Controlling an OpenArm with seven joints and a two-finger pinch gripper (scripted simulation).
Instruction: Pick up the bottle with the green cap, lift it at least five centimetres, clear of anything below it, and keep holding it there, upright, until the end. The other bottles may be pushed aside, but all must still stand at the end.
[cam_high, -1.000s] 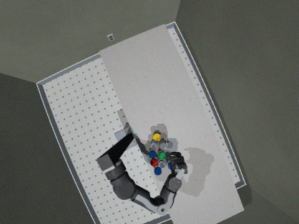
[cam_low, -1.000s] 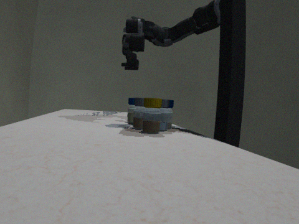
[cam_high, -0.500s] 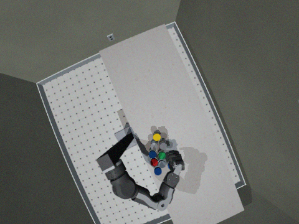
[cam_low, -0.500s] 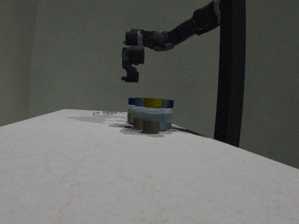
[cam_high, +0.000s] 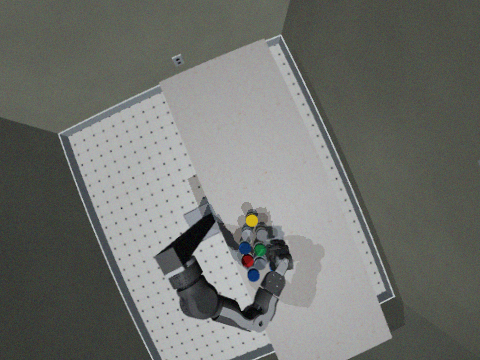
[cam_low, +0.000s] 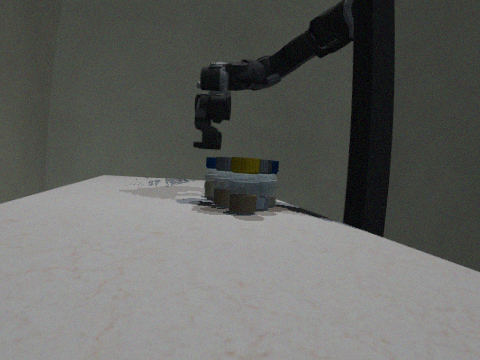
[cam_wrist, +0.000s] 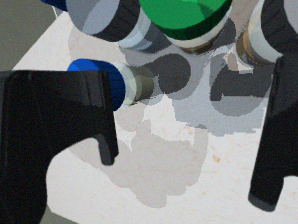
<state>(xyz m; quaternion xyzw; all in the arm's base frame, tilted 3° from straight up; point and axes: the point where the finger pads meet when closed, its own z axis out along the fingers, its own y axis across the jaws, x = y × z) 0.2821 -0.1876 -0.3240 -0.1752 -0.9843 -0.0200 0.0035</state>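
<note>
My hand is 13 cm past the blue bottle, 7 cm to the right of it and 8 cm above it. The rest, counted from my hand: blue-capped bottle (4 cm behind, 7 cm to the right, 8 cm below); red-capped bottle (14 cm behind, 1 cm to the left, 8 cm below).
</note>
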